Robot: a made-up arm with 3 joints. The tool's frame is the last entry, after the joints.
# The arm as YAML. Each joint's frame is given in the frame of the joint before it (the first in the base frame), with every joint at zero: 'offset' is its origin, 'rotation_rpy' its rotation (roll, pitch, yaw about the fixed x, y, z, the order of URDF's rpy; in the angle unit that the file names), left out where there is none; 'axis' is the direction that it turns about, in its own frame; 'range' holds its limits. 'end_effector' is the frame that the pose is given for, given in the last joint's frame.
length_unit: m
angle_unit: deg
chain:
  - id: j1
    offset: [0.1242, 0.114, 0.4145]
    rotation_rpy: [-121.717, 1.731, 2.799]
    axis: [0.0, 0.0, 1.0]
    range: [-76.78, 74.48]
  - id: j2
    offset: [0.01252, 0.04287, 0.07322]
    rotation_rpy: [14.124, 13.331, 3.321]
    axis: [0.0, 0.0, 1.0]
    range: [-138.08, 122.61]
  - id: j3
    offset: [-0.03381, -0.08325, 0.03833]
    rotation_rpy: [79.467, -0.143, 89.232]
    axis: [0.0, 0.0, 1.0]
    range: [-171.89, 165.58]
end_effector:
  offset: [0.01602, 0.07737, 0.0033]
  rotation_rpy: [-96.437, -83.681, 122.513]
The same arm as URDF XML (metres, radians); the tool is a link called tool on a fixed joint. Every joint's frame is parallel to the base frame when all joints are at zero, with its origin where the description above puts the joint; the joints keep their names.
<robot name="arm">
  <link name="base"/>
  <link name="link1"/>
  <link name="link2"/>
  <link name="link3"/>
  <link name="tool"/>
  <joint name="j1" type="revolute">
    <parent link="base"/>
    <child link="link1"/>
    <origin xyz="0.1242 0.114 0.4145"/>
    <axis xyz="-0.057398 0.848868 -0.52548"/>
    <limit lower="-1.3401" upper="1.2999"/>
  </joint>
  <joint name="j2" type="revolute">
    <parent link="link1"/>
    <child link="link2"/>
    <origin xyz="0.0083 0.0402 -0.0753"/>
    <axis xyz="0.182804 0.934019 -0.306906"/>
    <limit lower="-2.41" upper="2.1399"/>
  </joint>
  <joint name="j3" type="revolute">
    <parent link="link2"/>
    <child link="link3"/>
    <origin xyz="-0.0251 0.0676 0.0659"/>
    <axis xyz="1 0 0"/>
    <limit lower="-3" upper="2.8899"/>
  </joint>
  <joint name="tool_joint" type="fixed">
    <parent link="link3"/>
    <child link="tool"/>
    <origin xyz="0.0033 0.0686 -0.0392" rpy="0.1387 -0.0275 0.1068"/>
  </joint>
</robot>

